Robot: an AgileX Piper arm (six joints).
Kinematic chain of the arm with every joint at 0, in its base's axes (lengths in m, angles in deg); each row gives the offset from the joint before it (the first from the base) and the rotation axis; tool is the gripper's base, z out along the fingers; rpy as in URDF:
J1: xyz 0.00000 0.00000 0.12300 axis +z
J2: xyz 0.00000 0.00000 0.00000 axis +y
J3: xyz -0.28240 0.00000 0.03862 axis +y
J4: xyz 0.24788 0.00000 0.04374 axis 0.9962 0 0.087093
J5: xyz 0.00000 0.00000 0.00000 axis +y
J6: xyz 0.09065 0.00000 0.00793 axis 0.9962 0 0.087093
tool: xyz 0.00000 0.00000 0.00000 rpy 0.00 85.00 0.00
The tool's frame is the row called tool.
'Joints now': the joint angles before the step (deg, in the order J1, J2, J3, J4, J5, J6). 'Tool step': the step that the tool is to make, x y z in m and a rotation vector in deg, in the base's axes. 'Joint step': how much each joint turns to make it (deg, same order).
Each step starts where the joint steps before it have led.
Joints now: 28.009, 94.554, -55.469, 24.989, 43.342, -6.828
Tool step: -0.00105, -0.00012, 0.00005, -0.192, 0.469, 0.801
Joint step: 0.000, 0.001, -0.059, 0.000, 0.803, -0.564
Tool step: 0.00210, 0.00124, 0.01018, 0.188, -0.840, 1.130
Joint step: 0.001, -0.649, -1.743, -0.706, 1.763, -0.140
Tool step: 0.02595, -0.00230, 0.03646, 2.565, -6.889, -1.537
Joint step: -2.354, -0.559, -7.521, -1.104, 0.847, 0.000
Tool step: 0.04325, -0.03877, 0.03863, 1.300, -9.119, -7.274
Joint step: -8.454, 0.394, -8.369, -1.690, -0.764, -1.007
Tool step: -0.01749, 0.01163, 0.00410, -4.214, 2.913, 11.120
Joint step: 2.456, -0.778, -0.965, -0.989, 8.177, -6.524
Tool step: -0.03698, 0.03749, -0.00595, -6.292, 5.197, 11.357
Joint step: 9.300, -0.585, 0.864, -4.688, 7.040, 1.306
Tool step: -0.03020, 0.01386, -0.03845, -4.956, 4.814, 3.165
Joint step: 5.661, 0.243, 8.043, -2.188, -2.264, 2.759
